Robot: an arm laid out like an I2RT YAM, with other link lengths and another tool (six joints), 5 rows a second.
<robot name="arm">
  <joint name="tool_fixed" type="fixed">
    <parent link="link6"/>
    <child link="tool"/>
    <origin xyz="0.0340 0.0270 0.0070" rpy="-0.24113 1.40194 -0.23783"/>
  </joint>
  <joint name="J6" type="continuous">
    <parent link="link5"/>
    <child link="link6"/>
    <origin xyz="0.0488 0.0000 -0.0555"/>
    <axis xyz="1 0 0"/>
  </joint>
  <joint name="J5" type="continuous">
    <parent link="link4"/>
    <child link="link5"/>
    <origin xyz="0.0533 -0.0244 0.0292"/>
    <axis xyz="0 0 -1"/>
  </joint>
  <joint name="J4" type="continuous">
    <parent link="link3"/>
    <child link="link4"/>
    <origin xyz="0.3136 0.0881 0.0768"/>
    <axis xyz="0 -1 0"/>
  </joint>
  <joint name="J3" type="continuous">
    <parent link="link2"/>
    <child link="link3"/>
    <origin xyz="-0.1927 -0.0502 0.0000"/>
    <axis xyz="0 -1 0"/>
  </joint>
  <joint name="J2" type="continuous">
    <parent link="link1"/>
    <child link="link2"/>
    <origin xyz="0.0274 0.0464 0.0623"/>
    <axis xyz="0 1 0"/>
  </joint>
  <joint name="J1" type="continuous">
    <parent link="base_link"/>
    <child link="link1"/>
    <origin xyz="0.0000 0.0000 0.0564"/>
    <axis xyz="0 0 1"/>
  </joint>
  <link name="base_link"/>
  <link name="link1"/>
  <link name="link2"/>
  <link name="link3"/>
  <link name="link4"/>
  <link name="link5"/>
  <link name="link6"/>
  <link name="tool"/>
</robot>
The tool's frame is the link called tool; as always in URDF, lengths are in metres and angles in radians. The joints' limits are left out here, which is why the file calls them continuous.
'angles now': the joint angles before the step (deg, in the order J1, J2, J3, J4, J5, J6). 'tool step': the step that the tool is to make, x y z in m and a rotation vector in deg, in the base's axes. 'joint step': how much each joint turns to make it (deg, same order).
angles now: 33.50 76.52 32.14 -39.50 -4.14 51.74
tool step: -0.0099 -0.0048 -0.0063 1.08 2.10 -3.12
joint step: 0.12 -1.95 -2.97 0.17 -1.73 3.44
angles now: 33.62 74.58 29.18 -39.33 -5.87 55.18
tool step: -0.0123 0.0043 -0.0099 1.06 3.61 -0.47
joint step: 1.70 2.16 -0.41 0.50 -2.75 2.39
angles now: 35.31 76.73 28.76 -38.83 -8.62 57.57
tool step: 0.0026 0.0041 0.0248 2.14 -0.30 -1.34
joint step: 0.11 -5.30 0.71 -4.27 -1.46 1.58
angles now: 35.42 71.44 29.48 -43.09 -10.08 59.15
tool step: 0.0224 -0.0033 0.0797 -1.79 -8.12 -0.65
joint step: -1.69 -10.14 7.50 -12.20 5.89 -1.85
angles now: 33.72 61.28 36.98 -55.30 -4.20 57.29
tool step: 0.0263 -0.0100 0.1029 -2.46 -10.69 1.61
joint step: -3.31 -2.14 16.32 -10.81 6.32 -6.65
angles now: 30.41 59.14 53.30 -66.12 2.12 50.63
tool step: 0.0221 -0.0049 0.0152 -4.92 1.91 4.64
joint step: -3.30 8.07 9.18 -4.76 1.05 -8.58
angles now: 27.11 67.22 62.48 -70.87 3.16 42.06
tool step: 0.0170 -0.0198 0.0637 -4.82 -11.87 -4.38
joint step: -2.13 -0.20 10.53 -2.03 9.75 -0.93
